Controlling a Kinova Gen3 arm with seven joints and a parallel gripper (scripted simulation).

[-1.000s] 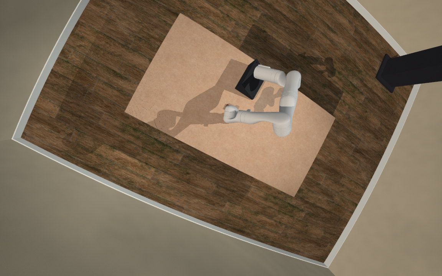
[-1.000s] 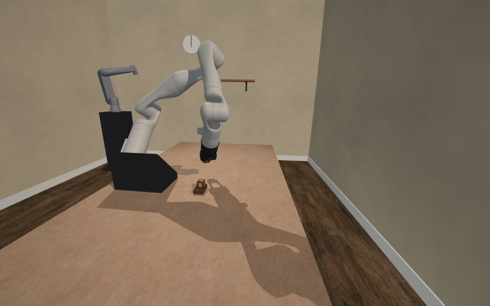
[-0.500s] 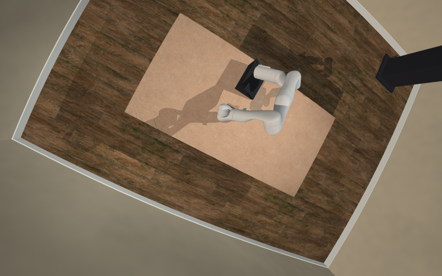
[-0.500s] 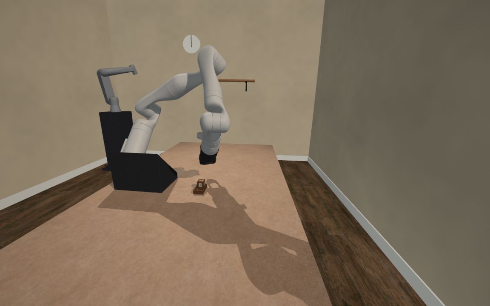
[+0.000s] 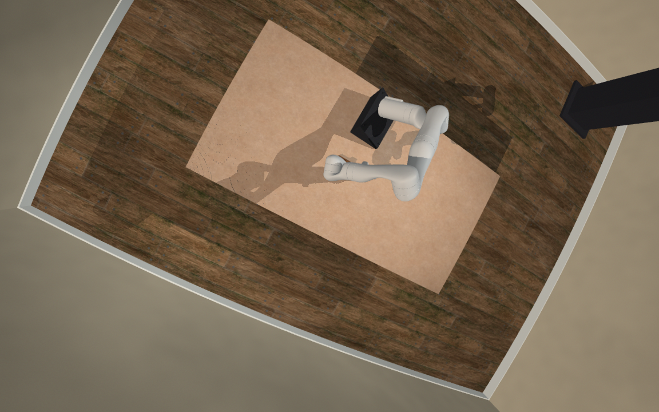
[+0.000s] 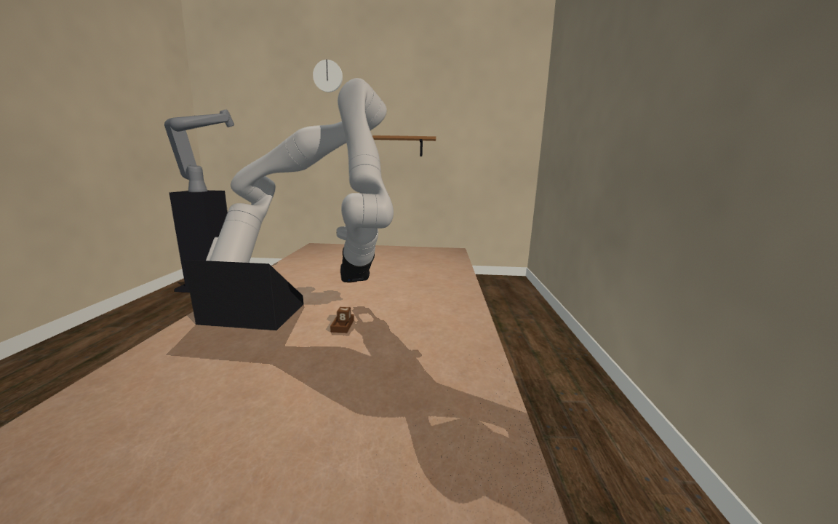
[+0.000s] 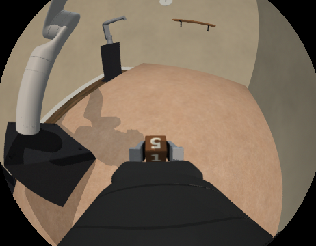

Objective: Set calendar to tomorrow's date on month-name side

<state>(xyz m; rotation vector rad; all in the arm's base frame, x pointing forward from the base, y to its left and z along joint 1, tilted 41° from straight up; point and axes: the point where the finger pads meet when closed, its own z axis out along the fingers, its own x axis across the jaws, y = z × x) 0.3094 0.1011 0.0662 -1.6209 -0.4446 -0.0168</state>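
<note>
Right now my hand is 150 mm to the left of the dark wooden tray, 80 mm above it and 10 mm short of it. Round my hand: brown cube: 10 mm to the left, 10 mm below.
</note>
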